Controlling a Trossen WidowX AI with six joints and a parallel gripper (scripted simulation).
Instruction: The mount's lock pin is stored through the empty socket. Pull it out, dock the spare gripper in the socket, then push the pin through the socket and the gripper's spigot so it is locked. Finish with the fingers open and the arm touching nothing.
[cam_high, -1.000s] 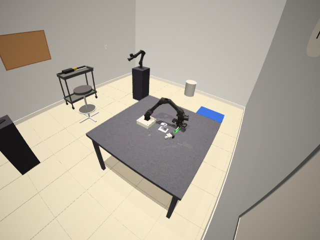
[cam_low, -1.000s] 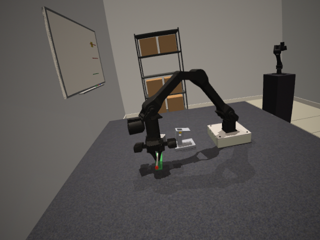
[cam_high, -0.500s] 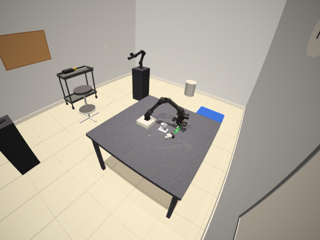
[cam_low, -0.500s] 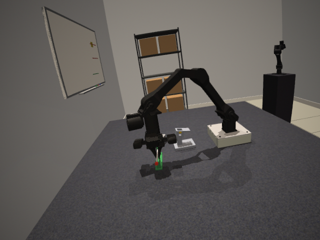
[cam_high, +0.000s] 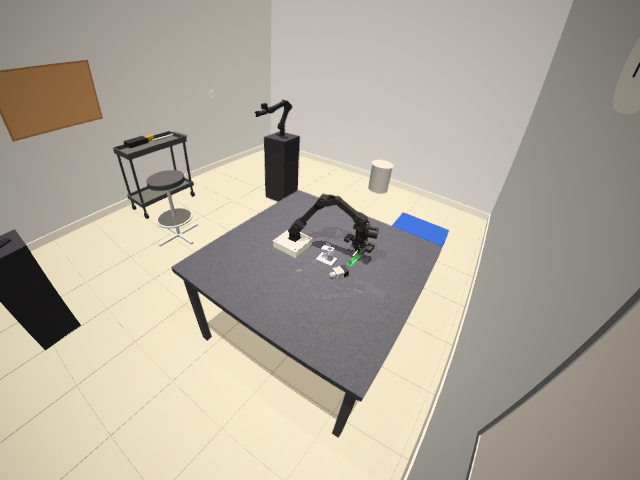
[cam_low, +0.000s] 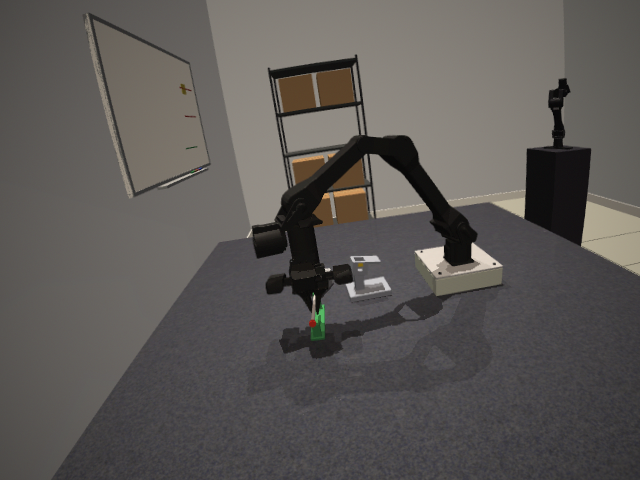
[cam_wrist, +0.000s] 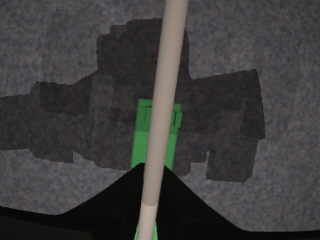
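My gripper tip is 3 cm to the left of the green cradle and 2 cm above it. The rest, counted from my gripper tip: spare gripper: 2 cm behind, 22 cm to the right, 2 cm below; then grey mount: 14 cm behind, 14 cm to the right, 1 cm above.
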